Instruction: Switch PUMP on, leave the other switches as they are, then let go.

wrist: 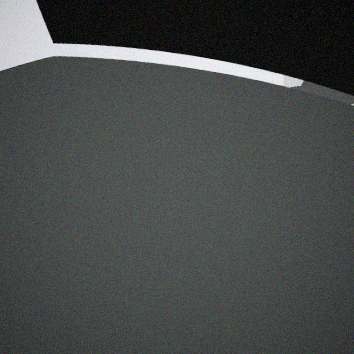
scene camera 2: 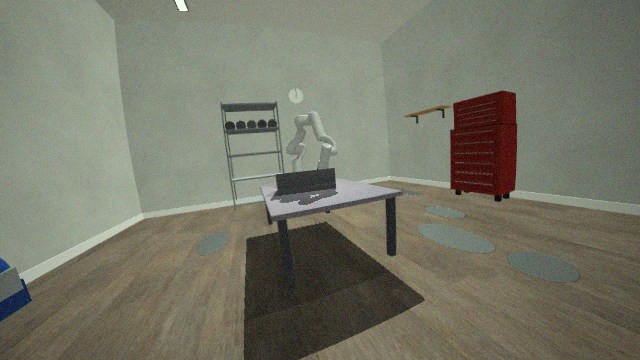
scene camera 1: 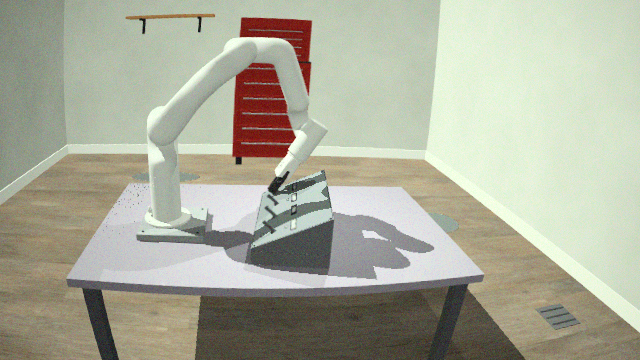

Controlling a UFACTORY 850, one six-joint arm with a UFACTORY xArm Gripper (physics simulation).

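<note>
A grey switch panel with a sloped face stands on the table; its dark back shows in scene camera 2. Three dark levers show in scene camera 1: a near lever, a middle lever and a farther lever. My gripper is shut on the farthest lever, at the panel's far end, with the wrist tilted over the panel. The fingers hide that lever. The labels are too small to read, so I cannot tell which switch is PUMP or its position. The wrist view shows a plain dark grey surface; the fingers do not show there.
The arm's base stands on the table, left of the panel in scene camera 1. A red tool chest and a wall shelf are behind. A rack stands behind the arm in scene camera 2.
</note>
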